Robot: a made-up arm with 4 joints.
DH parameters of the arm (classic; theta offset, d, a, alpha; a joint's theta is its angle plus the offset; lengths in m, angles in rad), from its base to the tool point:
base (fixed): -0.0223 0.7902 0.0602 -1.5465
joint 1: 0 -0.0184 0.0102 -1.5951
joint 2: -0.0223 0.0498 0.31 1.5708
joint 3: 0 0.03 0.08 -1.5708
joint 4: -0.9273 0 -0.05 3.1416
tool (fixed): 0.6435 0.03 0 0
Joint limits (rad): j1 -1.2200..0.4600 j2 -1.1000..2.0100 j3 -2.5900..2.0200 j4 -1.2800..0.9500
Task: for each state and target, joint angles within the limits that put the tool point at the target. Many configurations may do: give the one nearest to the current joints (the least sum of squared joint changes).
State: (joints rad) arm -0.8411 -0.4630 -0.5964 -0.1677
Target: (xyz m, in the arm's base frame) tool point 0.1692 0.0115 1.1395
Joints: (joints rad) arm -1.2200 -0.1506 -0.6039 -0.5902
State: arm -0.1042 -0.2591 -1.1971 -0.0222
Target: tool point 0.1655 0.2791 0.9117
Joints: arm -0.9722 -1.1000 -0.3213 0.4164
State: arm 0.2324 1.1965 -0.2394 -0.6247
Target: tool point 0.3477 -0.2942 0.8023
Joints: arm -0.0574 0.7273 -0.1847 -0.7834
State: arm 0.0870 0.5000 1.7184 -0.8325
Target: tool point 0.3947 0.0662 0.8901
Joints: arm -0.6968 -0.3508 1.7724 -0.6825
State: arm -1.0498 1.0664 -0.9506 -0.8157
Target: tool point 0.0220 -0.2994 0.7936
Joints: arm -1.1213 1.5734 -1.5622 -0.5585
